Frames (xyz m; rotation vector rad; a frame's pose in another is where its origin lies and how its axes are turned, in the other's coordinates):
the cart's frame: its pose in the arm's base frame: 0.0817 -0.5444 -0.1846 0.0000 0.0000 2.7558
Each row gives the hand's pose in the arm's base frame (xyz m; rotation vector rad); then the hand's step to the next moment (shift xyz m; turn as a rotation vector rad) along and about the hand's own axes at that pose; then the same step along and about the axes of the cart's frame.
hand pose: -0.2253 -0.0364 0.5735 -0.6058 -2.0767 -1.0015
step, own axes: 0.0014 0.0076 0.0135 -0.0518 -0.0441 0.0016
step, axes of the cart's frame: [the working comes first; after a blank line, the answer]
step, axes of the arm's base frame: -0.0014 0.0155 -0.0011 0.0016 -0.0293 -0.0614

0.0071 -0.0138 -0.0011 -0.0125 0.0265 -0.0614
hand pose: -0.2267 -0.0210 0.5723 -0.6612 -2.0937 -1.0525
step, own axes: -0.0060 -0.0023 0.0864 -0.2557 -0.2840 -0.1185
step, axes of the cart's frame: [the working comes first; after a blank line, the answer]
step, axes of the arm's base frame: -0.0282 0.0697 -0.0430 0.0065 -0.2855 -0.2802

0.0524 -0.0540 -0.0430 -0.1134 0.2621 -0.2802
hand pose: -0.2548 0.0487 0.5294 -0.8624 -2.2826 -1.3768
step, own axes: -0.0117 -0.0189 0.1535 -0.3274 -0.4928 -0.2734
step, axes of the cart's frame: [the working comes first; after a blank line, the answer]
step, axes of the arm's base frame: 0.0000 0.1248 -0.0921 -0.0785 -0.5175 -0.3884

0.0470 -0.1156 -0.0921 -0.1220 0.5090 -0.3884
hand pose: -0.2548 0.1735 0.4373 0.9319 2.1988 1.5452
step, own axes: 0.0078 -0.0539 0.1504 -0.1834 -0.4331 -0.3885
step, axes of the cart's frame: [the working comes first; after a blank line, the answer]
step, axes of the arm's base frame: 0.0625 0.1028 -0.1055 -0.2320 -0.4940 -0.2725

-0.0192 -0.1187 -0.1055 0.0291 0.5450 -0.2725
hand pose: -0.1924 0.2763 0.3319 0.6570 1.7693 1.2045
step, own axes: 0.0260 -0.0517 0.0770 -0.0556 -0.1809 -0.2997
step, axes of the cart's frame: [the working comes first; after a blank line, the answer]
step, axes of the arm's base frame: 0.0574 0.0358 -0.0686 -0.2274 -0.2526 -0.1007

-0.0397 -0.0547 -0.0686 0.1156 0.3196 -0.1007
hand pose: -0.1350 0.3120 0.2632 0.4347 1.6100 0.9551
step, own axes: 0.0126 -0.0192 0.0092 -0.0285 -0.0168 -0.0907
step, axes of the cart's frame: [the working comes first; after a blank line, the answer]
step, axes of the arm's base frame: 0.0092 0.0008 -0.0229 -0.0737 -0.0621 0.0062

-0.0083 -0.0042 -0.0229 0.0449 0.0853 0.0062
